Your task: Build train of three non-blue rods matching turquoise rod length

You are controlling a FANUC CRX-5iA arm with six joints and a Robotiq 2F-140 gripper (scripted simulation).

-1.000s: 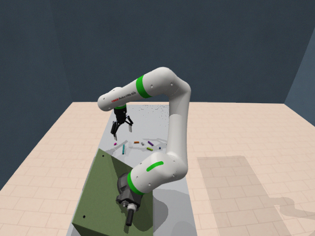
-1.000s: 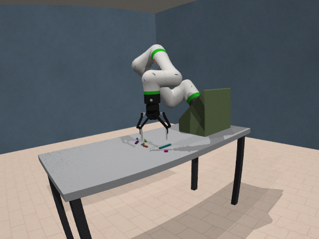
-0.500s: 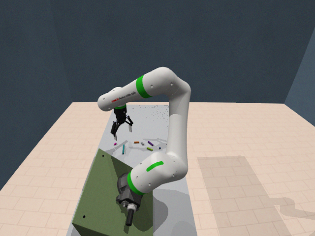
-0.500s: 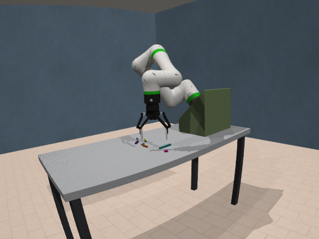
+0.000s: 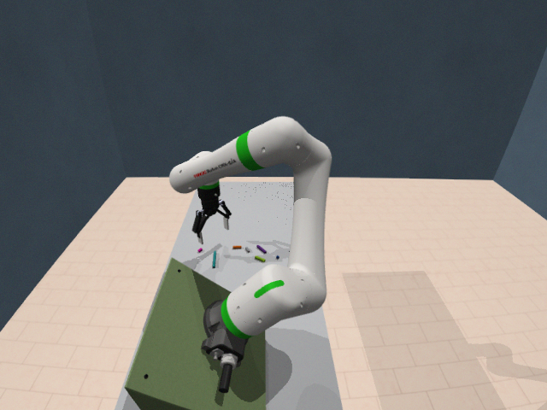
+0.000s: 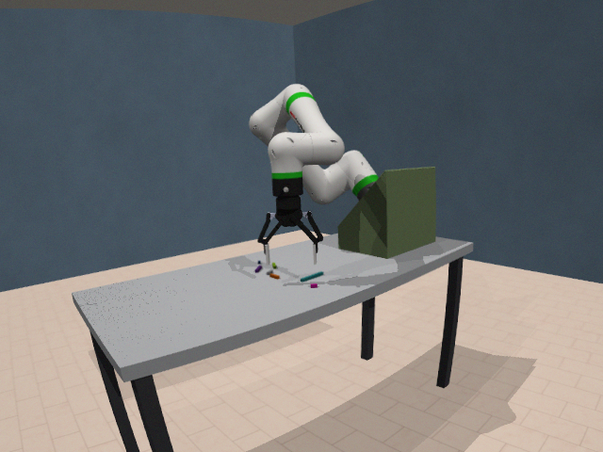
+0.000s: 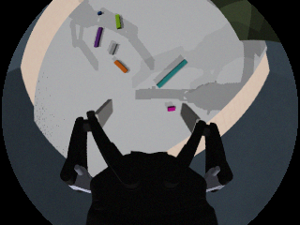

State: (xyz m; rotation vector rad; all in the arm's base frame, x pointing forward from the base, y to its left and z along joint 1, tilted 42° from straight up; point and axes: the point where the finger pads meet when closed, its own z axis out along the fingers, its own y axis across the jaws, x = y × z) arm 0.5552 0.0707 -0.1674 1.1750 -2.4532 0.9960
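My hand is 7 cm to the right of the magenta rod, 7 cm above it and 3 cm past it. Also, from my hand: orange rod (10 cm to the right, 7 cm below); then grey rod (16 cm to the right, 7 cm below, 1 cm behind); then turquoise rod (9 cm behind, 7 cm below, 1 cm to the right).
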